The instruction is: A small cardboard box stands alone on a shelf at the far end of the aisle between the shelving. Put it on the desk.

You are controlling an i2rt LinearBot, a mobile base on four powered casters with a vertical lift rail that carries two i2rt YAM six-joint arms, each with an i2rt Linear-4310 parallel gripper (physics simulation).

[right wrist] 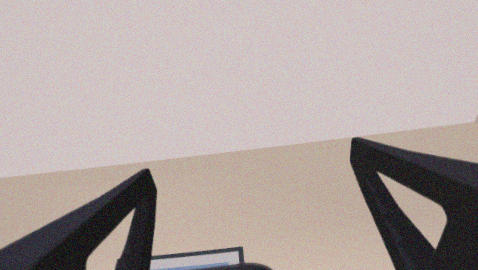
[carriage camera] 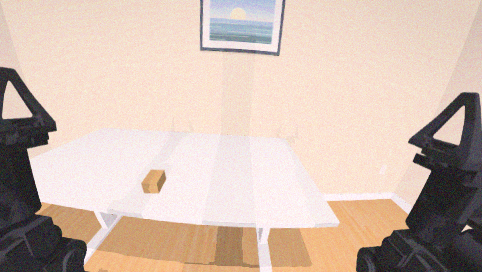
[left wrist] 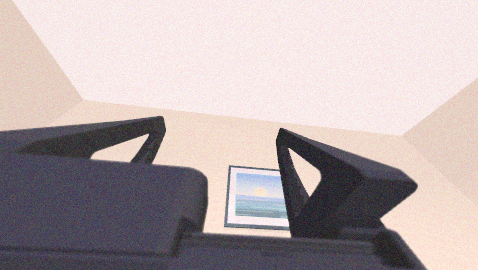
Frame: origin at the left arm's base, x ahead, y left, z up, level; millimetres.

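Seen in the pictures: left gripper, fingertip midpoint: [left wrist: 222,129]; right gripper, fingertip midpoint: [right wrist: 251,164].
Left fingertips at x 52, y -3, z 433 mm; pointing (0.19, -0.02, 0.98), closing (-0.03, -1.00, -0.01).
Note:
A point is followed by its place in that frame.
A small brown cardboard box [carriage camera: 153,181] @[x 342, y -20, z 37 mm] rests on the white desk [carriage camera: 260,185] @[x 410, y -447, z -13 mm], left of the middle and towards the near edge in the carriage view. My left gripper [left wrist: 222,129] @[x 52, y -3, z 433 mm] is open and empty; it is raised at the left of the carriage view, apart from the box, and its wrist view shows wall and ceiling between the fingers. My right gripper [right wrist: 251,164] @[x 21, y -629, z 438 mm] is open and empty, raised at the right of the carriage view, well away from the desk. The shelving does not show in these views.
A framed sea picture [carriage camera: 241,25] @[x 1017, y -331, z 751 mm] [left wrist: 257,197] @[x 1018, y -282, z 778 mm] [right wrist: 197,262] @[x 1016, y -413, z 978 mm] hangs on the beige wall [carriage camera: 125,75] @[x 1051, y 532, z 407 mm] behind the desk. White desk legs [carriage camera: 264,250] stand on the wooden floor [carriage camera: 350,235] @[x 607, y -1353, z -733 mm]. A white baseboard [carriage camera: 357,196] @[x 1009, y -1711, z -679 mm] runs along the wall at the right.

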